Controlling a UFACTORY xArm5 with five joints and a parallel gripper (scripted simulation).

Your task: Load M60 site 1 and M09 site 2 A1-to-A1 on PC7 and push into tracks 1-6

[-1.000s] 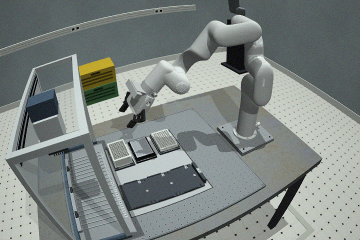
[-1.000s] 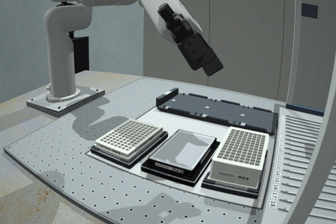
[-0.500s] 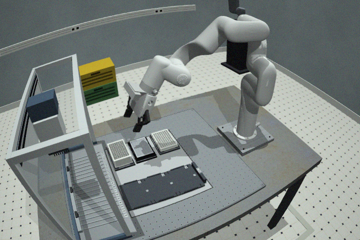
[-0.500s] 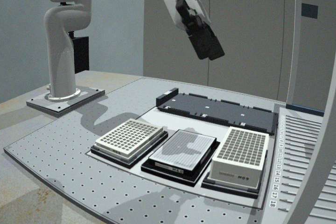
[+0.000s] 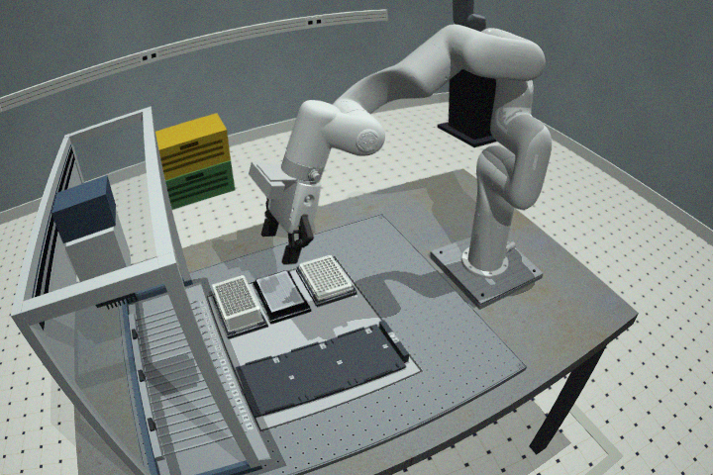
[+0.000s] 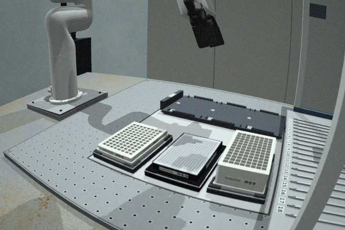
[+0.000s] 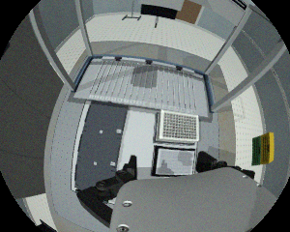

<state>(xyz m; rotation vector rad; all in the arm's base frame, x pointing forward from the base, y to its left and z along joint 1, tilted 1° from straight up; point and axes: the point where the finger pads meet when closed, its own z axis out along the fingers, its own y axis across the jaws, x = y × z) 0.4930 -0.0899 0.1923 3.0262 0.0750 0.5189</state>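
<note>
Now: hand 20 cm above the plate nest S3, 10 cm short of it and 8 cm to the left of it. Also, from my hand: 96-well plate M06: 19 cm below, 13 cm behind, 8 cm to the right; then plate carrier PC7: 19 cm below, 16 cm to the left, 2 cm ahead; then plate nest S2: 20 cm below, 8 cm to the right, 1 cm behind.
</note>
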